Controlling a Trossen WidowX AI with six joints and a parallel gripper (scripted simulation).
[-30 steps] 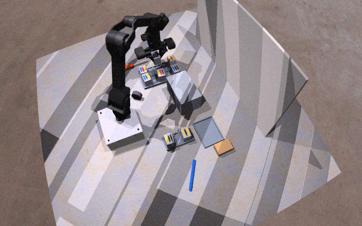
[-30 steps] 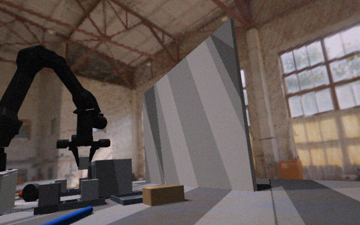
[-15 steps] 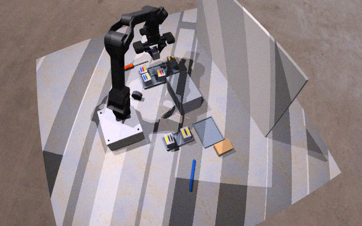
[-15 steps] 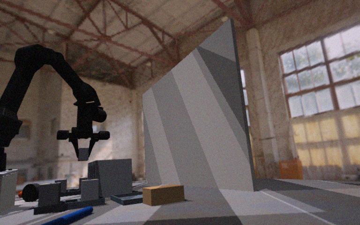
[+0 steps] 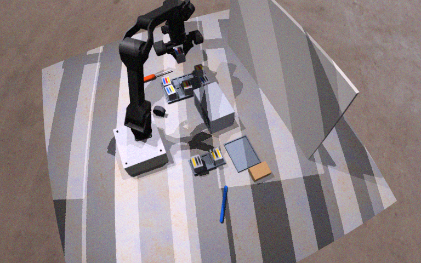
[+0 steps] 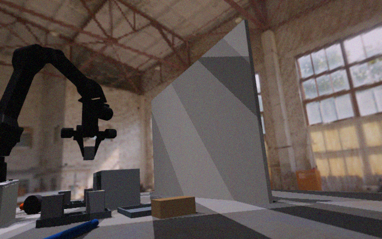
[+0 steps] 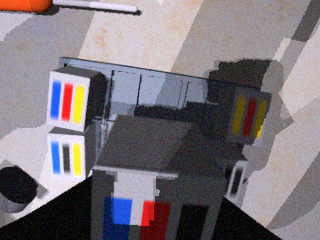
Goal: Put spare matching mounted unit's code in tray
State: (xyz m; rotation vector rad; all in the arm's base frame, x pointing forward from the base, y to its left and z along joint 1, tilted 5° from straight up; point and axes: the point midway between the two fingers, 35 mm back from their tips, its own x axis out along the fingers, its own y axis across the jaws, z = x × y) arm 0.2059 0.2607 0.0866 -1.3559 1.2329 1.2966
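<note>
Now: gripper tip 400 mm to the left of the grey tray, 160 mm above it and 150 mm short of it. Also, from my gripper tip: rack 400 mm to the right, 160 mm below, 10 mm ahead; then tall slanted panel 340 mm ahead, 150 mm to the right, 60 mm above; then mounted unit 190 mm to the right, 110 mm below, 80 mm ahead.
</note>
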